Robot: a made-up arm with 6 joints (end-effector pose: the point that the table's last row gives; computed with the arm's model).
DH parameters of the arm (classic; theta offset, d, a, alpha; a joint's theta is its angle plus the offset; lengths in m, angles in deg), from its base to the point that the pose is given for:
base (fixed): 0 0.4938 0.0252 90
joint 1: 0 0.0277 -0.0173 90
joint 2: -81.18 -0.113 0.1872 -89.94
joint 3: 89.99 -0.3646 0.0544 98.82
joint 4: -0.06 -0.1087 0.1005 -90
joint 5: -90 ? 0.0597 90
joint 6: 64.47 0 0.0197 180
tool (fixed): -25.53 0.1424 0 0
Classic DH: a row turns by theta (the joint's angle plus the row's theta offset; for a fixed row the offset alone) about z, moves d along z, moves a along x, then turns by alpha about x.
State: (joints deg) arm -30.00 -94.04 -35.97 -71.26 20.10 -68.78
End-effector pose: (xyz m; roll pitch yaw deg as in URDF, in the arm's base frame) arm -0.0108 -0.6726 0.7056 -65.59 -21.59 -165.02
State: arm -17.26 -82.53 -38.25 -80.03 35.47 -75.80
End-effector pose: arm -0.1189 -0.6316 0.7042 -63.40 -6.22 -156.99
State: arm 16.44 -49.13 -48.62 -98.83 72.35 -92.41
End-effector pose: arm -0.3615 -0.4348 0.5798 -30.69 25.67 -133.23
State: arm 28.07 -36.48 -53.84 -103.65 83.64 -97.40
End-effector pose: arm -0.4174 -0.3386 0.5100 -13.69 28.89 -126.12
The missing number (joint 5, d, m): -0.1756
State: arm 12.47 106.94 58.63 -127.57 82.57 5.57
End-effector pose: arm 0.3992 0.2190 0.3799 -174.01 -14.59 123.56
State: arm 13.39 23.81 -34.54 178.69 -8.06 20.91
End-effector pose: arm -0.1045 0.1528 0.4331 -157.95 0.60 174.74
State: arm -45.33 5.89 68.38 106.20 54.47 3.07
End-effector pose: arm -0.0083 -0.0054 0.5744 -169.74 13.70 111.78
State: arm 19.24 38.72 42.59 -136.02 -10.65 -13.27
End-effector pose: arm -0.0039 0.4889 0.4191 119.54 -18.55 164.59
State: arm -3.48 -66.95 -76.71 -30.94 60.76 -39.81
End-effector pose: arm -0.5388 -0.3760 0.9092 -7.21 6.73 129.71
